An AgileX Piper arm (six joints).
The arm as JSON. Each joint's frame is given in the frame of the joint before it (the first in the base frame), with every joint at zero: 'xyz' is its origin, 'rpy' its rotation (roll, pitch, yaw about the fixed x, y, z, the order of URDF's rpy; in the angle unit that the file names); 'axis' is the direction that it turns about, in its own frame. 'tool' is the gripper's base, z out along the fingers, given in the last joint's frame.
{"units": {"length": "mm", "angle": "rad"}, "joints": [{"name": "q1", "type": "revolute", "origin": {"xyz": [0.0, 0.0, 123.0], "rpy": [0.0, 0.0, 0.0]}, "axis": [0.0, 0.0, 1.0]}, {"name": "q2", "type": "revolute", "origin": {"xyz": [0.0, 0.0, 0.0], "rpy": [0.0, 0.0, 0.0]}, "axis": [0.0, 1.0, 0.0]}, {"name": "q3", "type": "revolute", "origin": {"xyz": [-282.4, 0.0, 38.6], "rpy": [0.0, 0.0, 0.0]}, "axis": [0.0, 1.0, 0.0]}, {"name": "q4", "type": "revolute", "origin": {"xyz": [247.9, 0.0, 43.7], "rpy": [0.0, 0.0, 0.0]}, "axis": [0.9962, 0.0, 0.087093]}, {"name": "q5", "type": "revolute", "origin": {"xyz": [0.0, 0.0, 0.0], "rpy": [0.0, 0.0, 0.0]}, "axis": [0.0, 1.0, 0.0]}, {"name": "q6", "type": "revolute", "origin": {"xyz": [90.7, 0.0, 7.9], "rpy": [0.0, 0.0, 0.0]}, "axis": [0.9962, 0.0, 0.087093]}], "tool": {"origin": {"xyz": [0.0, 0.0, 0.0], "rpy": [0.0, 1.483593, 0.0]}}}
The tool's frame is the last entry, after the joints.
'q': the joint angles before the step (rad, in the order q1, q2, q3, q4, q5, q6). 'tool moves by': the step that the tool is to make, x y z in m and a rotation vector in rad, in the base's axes. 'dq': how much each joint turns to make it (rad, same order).
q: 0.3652, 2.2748, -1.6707, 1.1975, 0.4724, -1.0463
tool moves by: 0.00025, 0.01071, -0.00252, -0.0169, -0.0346, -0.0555
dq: 0.0339, 0.0083, -0.0021, 0.0130, -0.0972, 0.0073
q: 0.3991, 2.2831, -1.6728, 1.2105, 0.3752, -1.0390
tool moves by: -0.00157, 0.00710, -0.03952, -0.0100, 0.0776, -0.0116
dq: 0.0151, 0.0792, 0.0000, 0.0324, -0.0118, 0.0000
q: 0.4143, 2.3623, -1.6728, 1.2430, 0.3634, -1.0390
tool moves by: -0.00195, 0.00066, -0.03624, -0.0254, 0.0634, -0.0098
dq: 0.0042, 0.0715, 0.0001, 0.0102, -0.0103, 0.0000
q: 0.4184, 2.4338, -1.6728, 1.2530, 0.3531, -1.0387
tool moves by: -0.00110, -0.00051, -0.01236, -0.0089, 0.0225, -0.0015
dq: 0.0000, 0.0244, 0.0000, 0.0017, -0.0006, 0.0000
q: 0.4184, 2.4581, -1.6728, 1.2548, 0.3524, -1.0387
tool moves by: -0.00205, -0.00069, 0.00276, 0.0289, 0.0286, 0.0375
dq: -0.0097, -0.0053, 0.0000, -0.0011, 0.0637, 0.0000
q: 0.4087, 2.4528, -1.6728, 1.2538, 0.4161, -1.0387
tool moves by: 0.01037, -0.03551, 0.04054, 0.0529, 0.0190, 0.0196
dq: -0.0923, -0.0852, 0.0000, -0.0892, 0.1450, 0.0748
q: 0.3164, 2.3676, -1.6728, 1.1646, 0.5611, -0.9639
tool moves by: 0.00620, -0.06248, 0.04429, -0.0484, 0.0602, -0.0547
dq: -0.1296, -0.1107, 0.0000, -0.2498, 0.1329, 0.2254
